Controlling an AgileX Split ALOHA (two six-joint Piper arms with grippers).
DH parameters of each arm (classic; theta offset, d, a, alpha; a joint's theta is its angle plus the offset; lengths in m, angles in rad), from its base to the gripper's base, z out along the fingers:
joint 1: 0 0.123 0 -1.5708
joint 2: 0.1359 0 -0.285 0
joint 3: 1.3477 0 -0.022 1.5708
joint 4: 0 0.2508 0 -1.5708
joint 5: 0 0 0.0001 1.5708
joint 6: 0 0.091 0 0
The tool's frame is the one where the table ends.
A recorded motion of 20 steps. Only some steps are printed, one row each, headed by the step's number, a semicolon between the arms.
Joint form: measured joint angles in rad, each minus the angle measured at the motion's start. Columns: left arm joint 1, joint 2, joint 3, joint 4, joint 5, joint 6; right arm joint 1, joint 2, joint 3, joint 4, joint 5, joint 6.
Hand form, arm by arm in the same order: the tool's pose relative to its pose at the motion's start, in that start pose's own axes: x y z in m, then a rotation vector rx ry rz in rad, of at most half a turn. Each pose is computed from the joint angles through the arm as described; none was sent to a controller.
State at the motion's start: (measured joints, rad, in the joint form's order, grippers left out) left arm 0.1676 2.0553 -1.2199 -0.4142 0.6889 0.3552; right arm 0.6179 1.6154 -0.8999 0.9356 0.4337 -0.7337
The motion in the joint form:
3: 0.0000 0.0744 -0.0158 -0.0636 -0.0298 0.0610; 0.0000 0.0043 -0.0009 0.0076 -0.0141 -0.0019
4: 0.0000 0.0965 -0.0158 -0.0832 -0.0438 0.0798; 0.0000 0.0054 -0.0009 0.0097 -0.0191 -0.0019
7: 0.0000 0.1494 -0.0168 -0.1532 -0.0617 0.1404; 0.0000 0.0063 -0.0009 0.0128 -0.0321 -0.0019
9: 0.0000 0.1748 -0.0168 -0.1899 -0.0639 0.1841; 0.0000 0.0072 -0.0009 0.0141 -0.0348 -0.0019
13: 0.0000 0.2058 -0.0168 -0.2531 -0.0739 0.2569; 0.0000 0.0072 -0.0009 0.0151 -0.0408 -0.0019
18: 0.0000 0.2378 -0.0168 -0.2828 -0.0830 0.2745; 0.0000 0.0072 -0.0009 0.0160 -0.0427 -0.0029
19: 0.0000 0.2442 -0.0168 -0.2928 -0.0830 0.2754; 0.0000 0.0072 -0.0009 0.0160 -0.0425 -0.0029
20: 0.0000 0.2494 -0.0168 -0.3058 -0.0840 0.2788; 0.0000 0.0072 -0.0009 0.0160 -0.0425 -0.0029
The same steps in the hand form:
3: -0.0016 0.0041 0.0244 0.0271 0.0139 -0.0045; -0.0009 -0.0011 0.0011 0.0076 -0.0094 0.0062
4: -0.0008 0.0057 0.0324 0.0327 0.0174 -0.0075; -0.0012 -0.0015 0.0015 0.0105 -0.0127 0.0084
7: 0.0021 0.0079 0.0512 0.0630 0.0323 -0.0189; -0.0020 -0.0023 0.0017 0.0185 -0.0223 0.0116
9: 0.0043 0.0086 0.0602 0.0813 0.0435 -0.0131; -0.0021 -0.0026 0.0019 0.0201 -0.0238 0.0131
13: 0.0062 0.0091 0.0711 0.1079 0.0436 -0.0030; -0.0025 -0.0029 0.0019 0.0238 -0.0285 0.0140
18: 0.0096 0.0112 0.0824 0.1171 0.0571 -0.0208; -0.0027 -0.0030 0.0019 0.0249 -0.0301 0.0138
19: 0.0103 0.0113 0.0846 0.1216 0.0602 -0.0304; -0.0027 -0.0030 0.0019 0.0247 -0.0299 0.0138
20: 0.0107 0.0113 0.0864 0.1268 0.0603 -0.0398; -0.0027 -0.0030 0.0019 0.0247 -0.0299 0.0138

